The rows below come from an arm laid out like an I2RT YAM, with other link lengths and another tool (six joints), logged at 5 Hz.
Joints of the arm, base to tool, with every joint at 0 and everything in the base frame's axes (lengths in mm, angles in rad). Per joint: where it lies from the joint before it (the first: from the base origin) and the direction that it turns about. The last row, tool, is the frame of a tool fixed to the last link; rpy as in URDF.
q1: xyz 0 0 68 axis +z
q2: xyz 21 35.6 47.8 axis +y
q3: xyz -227 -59.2 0 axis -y
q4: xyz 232.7 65.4 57 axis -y
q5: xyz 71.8 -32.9 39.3 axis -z
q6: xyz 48.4 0 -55.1 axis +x
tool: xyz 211 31 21 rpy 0.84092 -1.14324 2.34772
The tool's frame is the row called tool.
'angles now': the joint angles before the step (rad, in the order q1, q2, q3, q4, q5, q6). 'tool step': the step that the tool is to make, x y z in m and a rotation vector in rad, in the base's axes. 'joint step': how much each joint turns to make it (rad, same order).
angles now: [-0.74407, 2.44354, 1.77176, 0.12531, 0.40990, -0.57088]
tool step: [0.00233, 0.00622, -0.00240, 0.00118, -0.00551, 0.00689]
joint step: [0.00878, -0.00877, -0.02896, 0.02134, -0.00076, 0.00534]
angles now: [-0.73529, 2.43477, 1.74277, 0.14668, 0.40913, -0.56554]
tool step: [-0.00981, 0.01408, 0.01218, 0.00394, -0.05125, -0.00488]
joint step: [0.00038, -0.10339, -0.15603, 0.07324, -0.01449, 0.03777]
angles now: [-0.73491, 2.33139, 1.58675, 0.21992, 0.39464, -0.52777]
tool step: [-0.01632, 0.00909, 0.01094, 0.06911, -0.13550, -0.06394]
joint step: [-0.01793, -0.09881, -0.12968, 0.02553, -0.03205, 0.15755]
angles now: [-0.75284, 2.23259, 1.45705, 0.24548, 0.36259, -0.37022]
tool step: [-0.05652, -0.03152, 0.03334, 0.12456, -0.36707, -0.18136]
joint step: [-0.14726, -0.12857, -0.16864, 0.09881, -0.13963, 0.34180]
